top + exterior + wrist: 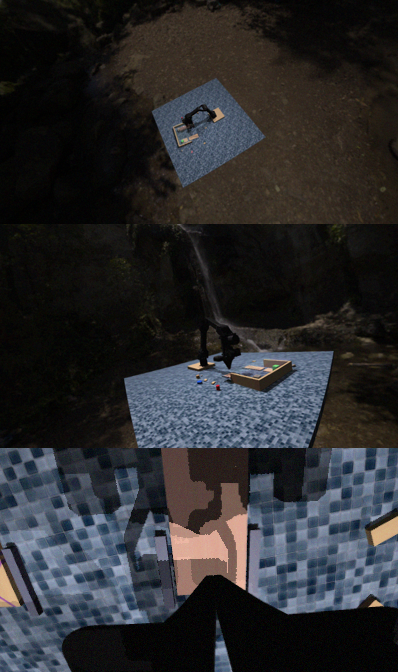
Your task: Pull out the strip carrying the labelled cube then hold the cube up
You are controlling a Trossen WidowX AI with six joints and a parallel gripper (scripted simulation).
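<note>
The pale pink strip lies 9 cm ahead of my gripper tip, 4 cm below it and 3 cm to the right of it. The rest, counted from my gripper tip: red block (19 cm to the right, 5 cm ahead, 3 cm below); blue piece (17 cm to the right, 11 cm behind, 4 cm below).
</note>
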